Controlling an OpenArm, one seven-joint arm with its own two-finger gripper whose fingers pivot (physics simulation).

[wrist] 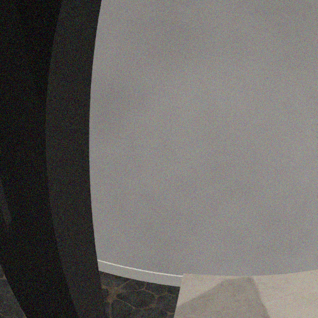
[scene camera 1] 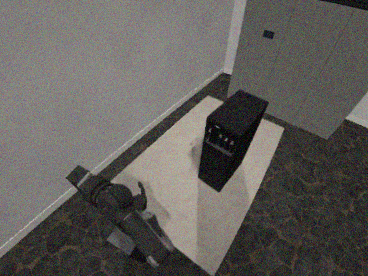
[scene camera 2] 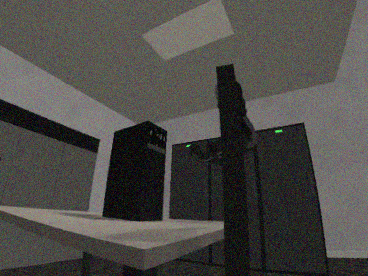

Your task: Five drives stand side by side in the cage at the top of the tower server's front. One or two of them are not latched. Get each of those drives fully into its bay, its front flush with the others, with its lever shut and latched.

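Note:
The black tower server [scene camera 1: 239, 116] [scene camera 2: 133, 175] stands upright on the pale table. Its drives [scene camera 1: 220, 138] [scene camera 2: 158, 136] show as small light marks side by side in the cage at the top of the front. They are too small and blurred to tell which levers are unlatched or which fronts stand out. My gripper [scene camera 1: 142, 193] [scene camera 2: 204, 154] is open and empty, well in front of the server and apart from it, close to the arm's own body. In the wrist view a long dark curved body covers the left side; the server and drives do not show there.
The pale table [scene camera 1: 172, 145] [scene camera 2: 145, 256] [wrist: 292, 295] reaches from the arm to behind the server. A grey wall [scene camera 1: 100, 75] [wrist: 210, 140] runs along one side. Dark cabinets [scene camera 2: 287, 190] with green lights stand behind the arm's column [scene camera 2: 235, 200]. Grey panels [scene camera 1: 295, 65] stand beyond the server.

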